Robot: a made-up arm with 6 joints.
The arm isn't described. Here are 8 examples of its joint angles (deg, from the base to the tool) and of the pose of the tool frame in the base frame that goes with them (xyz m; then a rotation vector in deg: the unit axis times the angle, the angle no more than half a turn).
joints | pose
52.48 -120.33 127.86 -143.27 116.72 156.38 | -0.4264 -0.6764 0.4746 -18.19 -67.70 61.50
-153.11 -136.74 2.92 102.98 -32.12 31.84 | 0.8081 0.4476 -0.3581 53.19 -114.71 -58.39
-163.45 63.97 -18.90 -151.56 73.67 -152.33 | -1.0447 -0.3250 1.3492 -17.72 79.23 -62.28
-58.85 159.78 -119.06 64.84 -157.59 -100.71 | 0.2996 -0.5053 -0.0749 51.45 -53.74 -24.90
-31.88 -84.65 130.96 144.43 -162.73 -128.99 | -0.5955 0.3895 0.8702 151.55 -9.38 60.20
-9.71 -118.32 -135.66 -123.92 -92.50 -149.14 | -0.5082 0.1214 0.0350 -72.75 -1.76 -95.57
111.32 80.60 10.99 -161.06 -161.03 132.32 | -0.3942 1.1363 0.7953 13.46 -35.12 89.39
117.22 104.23 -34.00 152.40 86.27 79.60 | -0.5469 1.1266 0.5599 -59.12 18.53 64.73
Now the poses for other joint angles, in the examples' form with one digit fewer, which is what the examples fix.
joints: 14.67 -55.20 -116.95 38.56 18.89 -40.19
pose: -0.799 -0.250 0.755 -58.8 -69.1 -48.1
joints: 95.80 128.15 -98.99 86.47 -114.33 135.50
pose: -0.023 0.886 0.286 -1.7 -172.6 -20.0
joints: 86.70 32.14 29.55 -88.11 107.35 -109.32
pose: 0.127 0.778 1.617 13.1 -121.6 105.2
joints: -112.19 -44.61 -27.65 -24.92 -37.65 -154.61
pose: 0.427 0.947 1.319 36.8 -107.4 -96.2
